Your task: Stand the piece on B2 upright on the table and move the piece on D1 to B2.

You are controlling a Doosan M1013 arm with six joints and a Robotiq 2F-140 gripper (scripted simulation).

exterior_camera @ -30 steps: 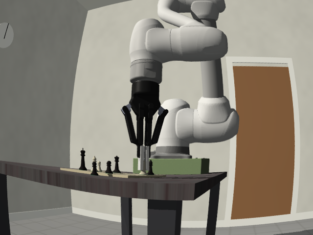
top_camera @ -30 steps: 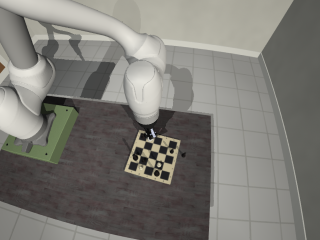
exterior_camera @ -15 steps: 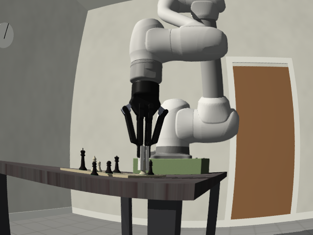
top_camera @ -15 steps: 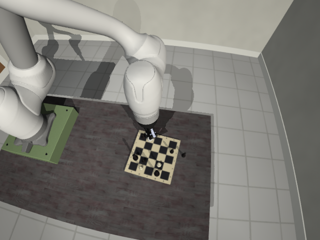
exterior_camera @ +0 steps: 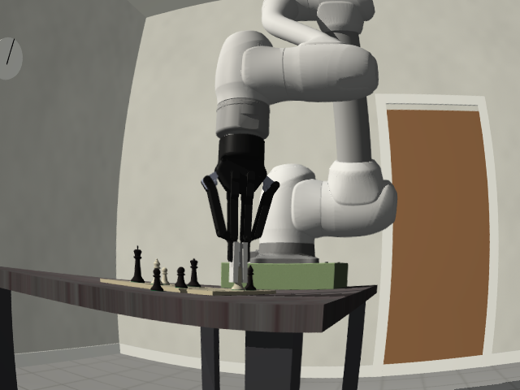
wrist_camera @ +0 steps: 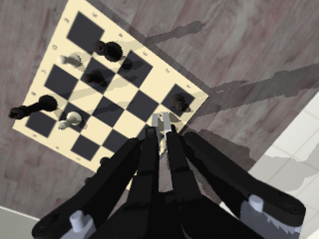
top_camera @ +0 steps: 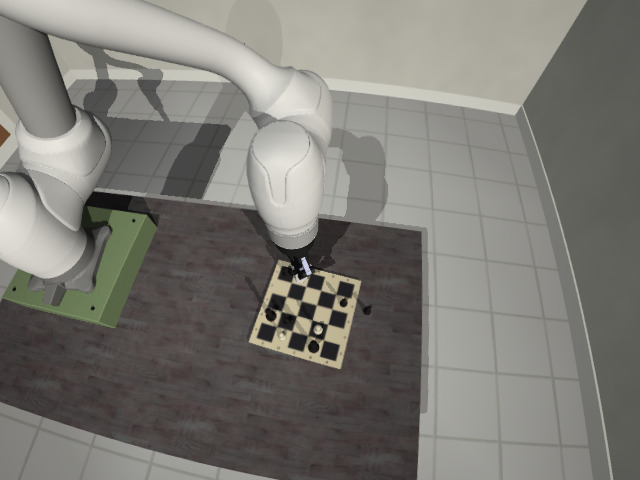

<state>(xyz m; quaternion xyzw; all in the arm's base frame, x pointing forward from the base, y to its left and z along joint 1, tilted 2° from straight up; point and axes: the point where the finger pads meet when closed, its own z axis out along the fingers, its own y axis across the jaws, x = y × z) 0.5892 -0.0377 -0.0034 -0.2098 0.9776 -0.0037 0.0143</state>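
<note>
Right now the chessboard is 2 cm ahead of my hand, 8 cm to the right of it and 5 cm below it. From my hand the other things lie so: white pawn 4 cm behind, 14 cm to the right, 3 cm below.
</note>
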